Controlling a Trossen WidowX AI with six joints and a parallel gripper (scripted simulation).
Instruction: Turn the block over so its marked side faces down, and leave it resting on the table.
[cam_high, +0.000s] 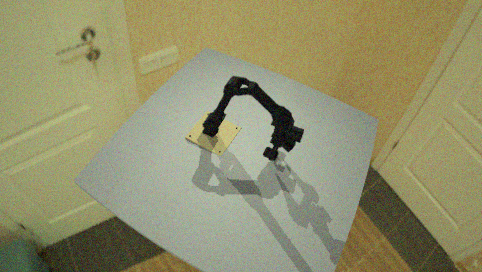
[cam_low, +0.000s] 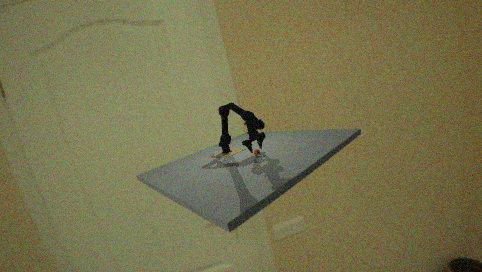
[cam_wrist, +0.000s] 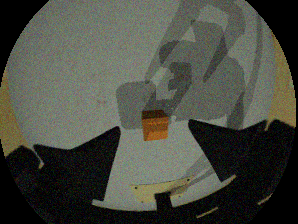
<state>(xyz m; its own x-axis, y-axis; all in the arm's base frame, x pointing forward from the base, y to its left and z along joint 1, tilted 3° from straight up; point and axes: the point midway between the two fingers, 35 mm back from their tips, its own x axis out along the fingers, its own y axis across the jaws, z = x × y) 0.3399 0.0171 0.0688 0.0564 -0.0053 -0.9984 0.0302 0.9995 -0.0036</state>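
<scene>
Now: gripper tip 1 cm past the orange block and 1 cm above it.
</scene>
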